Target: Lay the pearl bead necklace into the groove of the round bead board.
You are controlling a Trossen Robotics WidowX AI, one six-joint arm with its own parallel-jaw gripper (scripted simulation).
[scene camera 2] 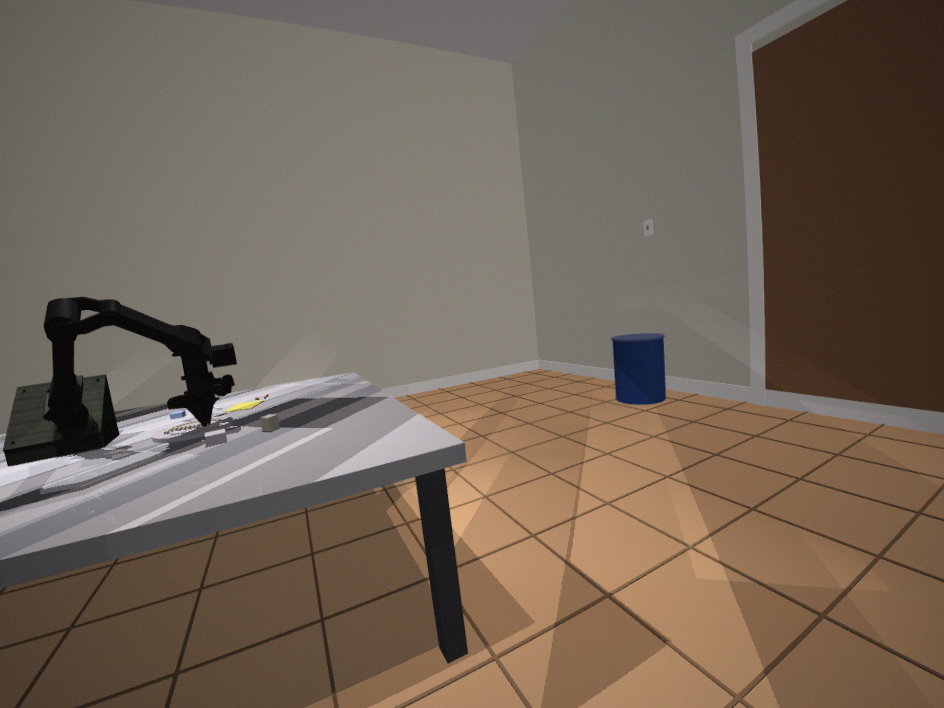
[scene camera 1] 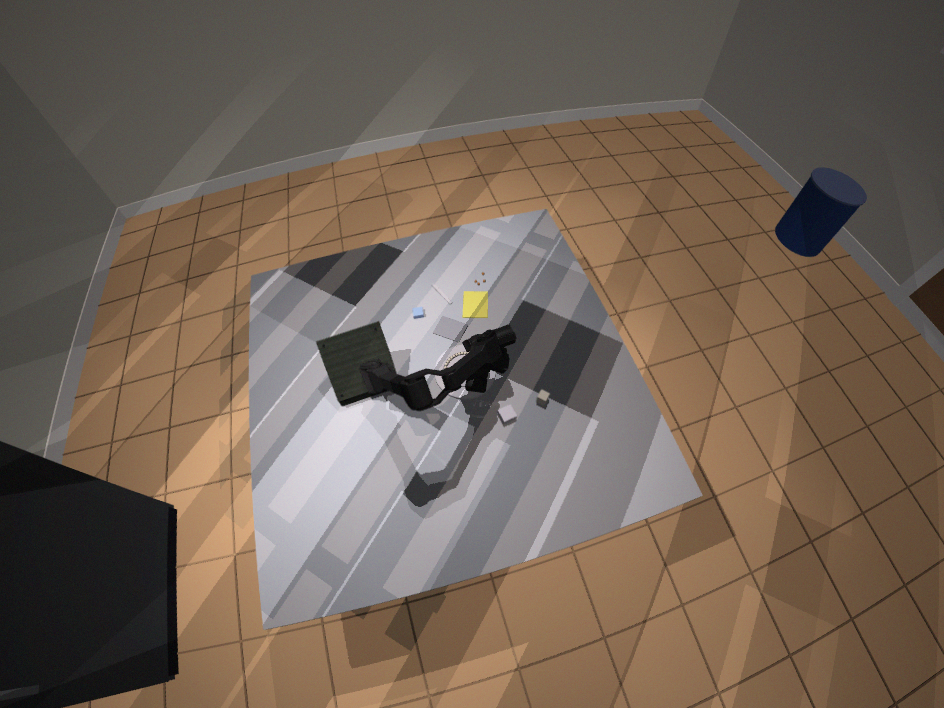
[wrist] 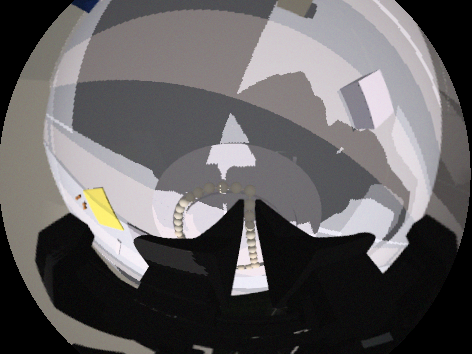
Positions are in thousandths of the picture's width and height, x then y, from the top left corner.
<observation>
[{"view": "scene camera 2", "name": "gripper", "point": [219, 601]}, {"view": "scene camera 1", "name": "gripper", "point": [508, 530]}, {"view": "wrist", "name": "gripper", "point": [529, 575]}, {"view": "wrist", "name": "yellow square pad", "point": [211, 575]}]
</observation>
